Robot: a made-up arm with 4 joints.
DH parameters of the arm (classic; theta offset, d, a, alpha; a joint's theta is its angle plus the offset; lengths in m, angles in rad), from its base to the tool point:
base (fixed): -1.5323 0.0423 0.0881 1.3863
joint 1: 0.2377 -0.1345 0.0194 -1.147
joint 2: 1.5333 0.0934 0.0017 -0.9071
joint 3: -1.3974 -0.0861 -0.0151 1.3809
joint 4: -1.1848 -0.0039 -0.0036 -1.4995
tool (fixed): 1.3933 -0.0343 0 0
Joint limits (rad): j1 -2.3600..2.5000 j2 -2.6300..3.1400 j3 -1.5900..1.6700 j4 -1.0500..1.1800
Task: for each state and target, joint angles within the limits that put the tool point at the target. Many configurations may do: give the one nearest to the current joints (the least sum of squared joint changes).
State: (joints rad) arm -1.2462 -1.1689 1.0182 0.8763
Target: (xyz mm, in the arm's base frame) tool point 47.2 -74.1 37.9
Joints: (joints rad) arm -1.4430 -1.3314 1.4057 0.1904
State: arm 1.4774 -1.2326 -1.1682 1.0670
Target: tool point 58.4 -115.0 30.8
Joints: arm 1.2270 -1.9302 -0.8984 1.0857
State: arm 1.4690 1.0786 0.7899 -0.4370
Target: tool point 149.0 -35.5 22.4
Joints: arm 2.1388 1.3827 0.4088 -0.8946
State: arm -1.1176 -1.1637 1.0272 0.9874
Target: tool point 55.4 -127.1 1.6
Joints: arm -0.3381 -0.9454 0.8338 0.7870
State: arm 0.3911 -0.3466 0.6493 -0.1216
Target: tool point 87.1 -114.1 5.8
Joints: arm -0.3140 -0.8635 0.4368 -0.1255
